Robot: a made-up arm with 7 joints.
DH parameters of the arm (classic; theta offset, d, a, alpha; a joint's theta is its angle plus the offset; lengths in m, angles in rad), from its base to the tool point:
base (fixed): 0 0.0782 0.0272 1.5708
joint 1: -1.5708 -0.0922 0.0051 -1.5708
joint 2: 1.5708 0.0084 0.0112 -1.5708
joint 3: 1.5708 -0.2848 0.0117 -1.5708
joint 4: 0 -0.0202 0.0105 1.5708
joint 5: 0 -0.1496 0.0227 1.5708
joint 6: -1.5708 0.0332 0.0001 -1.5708
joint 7: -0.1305 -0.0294 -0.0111 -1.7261
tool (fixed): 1.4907 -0.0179 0 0
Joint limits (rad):
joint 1: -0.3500..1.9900
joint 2: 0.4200..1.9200
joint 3: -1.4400..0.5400
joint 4: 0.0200..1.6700
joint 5: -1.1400..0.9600
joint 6: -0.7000..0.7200
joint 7: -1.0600..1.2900
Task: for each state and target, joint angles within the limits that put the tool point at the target. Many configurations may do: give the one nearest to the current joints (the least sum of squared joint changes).
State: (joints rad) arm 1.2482 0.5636 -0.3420 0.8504 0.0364 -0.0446 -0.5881
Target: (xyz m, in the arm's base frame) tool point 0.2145 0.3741 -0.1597
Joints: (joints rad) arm 0.4687 0.6174 -0.2035 0.5324 0.1311 -0.1244 -0.5960
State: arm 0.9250 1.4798 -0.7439 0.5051 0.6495 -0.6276 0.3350
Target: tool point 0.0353 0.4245 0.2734
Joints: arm 0.6517 1.9200 -0.4515 1.1505 0.3176 -0.5343 0.3910
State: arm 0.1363 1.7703 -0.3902 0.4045 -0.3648 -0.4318 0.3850
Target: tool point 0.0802 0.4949 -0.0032
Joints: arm -0.1684 1.2433 -0.2991 0.3650 -0.3899 -0.5506 0.2395
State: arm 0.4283 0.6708 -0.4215 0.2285 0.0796 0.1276 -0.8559
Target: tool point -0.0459 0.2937 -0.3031
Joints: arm -0.3500 0.4200 -0.7676 0.2555 0.0079 0.5948 -1.0158
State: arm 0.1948 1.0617 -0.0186 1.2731 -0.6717 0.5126 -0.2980
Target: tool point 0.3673 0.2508 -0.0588
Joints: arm 0.8003 0.4200 -0.4260 0.8413 -0.6597 0.7200 -0.2335
